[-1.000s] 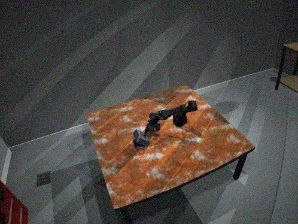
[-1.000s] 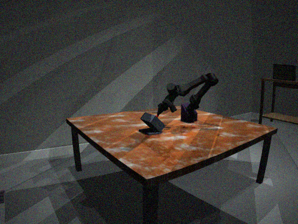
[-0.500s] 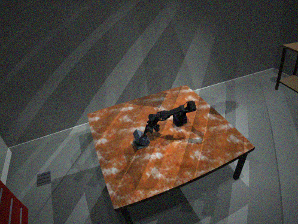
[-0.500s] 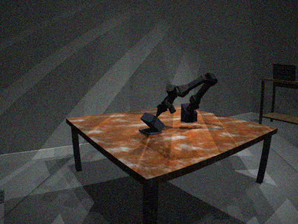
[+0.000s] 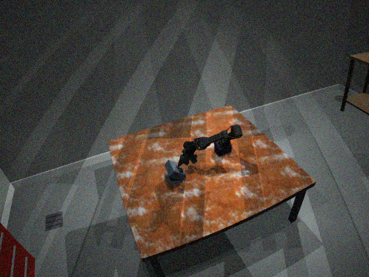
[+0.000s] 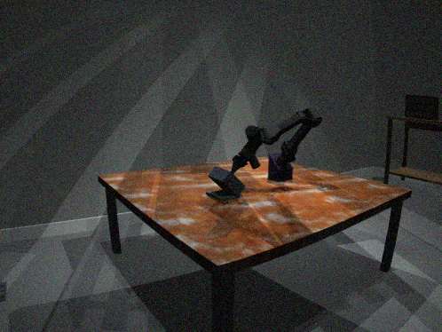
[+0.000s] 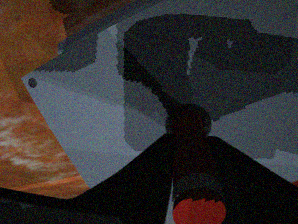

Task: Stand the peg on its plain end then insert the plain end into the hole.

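The peg lies 1 cm behind my gripper tip and 1 cm above it. The rest, counted from my gripper tip: sloped panel: 3 cm below, 3 cm ahead.
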